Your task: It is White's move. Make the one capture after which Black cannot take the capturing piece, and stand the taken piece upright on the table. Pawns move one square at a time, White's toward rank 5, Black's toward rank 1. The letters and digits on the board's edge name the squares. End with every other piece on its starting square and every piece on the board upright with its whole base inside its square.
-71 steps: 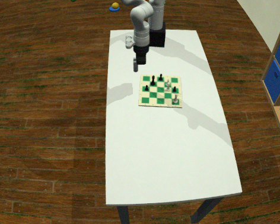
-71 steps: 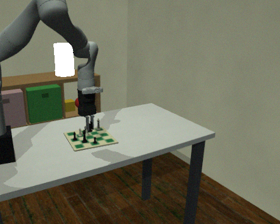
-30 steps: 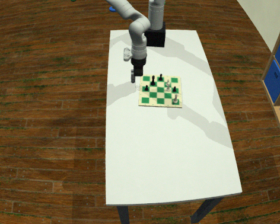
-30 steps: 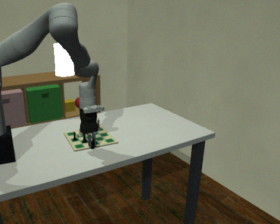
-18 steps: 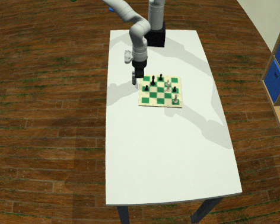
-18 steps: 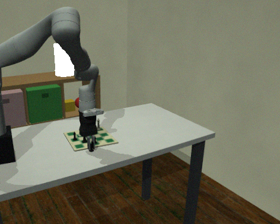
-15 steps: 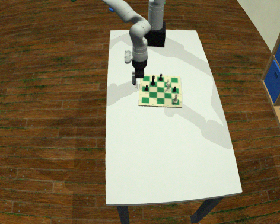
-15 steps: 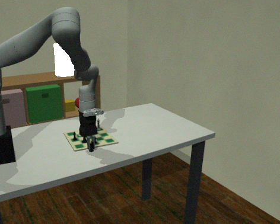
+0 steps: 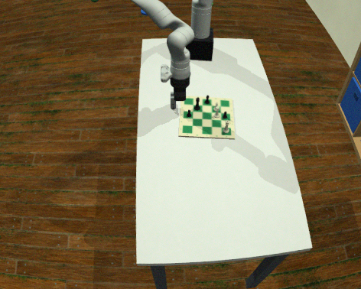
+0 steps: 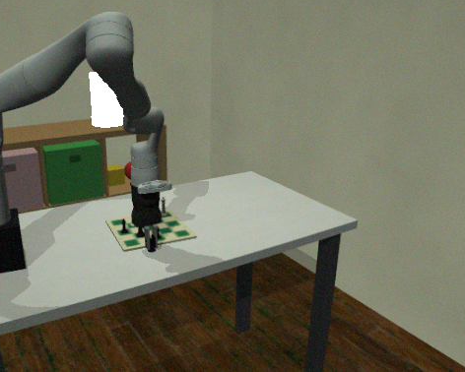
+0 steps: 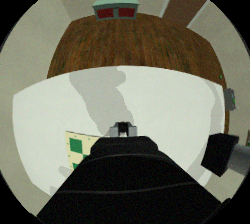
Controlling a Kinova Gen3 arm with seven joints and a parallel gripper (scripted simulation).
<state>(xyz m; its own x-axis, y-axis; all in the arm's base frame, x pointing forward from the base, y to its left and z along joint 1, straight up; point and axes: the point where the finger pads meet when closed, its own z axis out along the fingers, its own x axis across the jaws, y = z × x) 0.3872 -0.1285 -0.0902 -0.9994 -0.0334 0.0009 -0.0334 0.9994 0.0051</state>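
Right now the tall black piece is 10 cm to the left of my hand, 1 cm ahead of it and 1 cm above it. From my hand the other things lie so: tall white piece: 21 cm to the left, 13 cm ahead, 1 cm above; then green-and-cream chessboard: 14 cm to the left, 5 cm ahead, 3 cm below.
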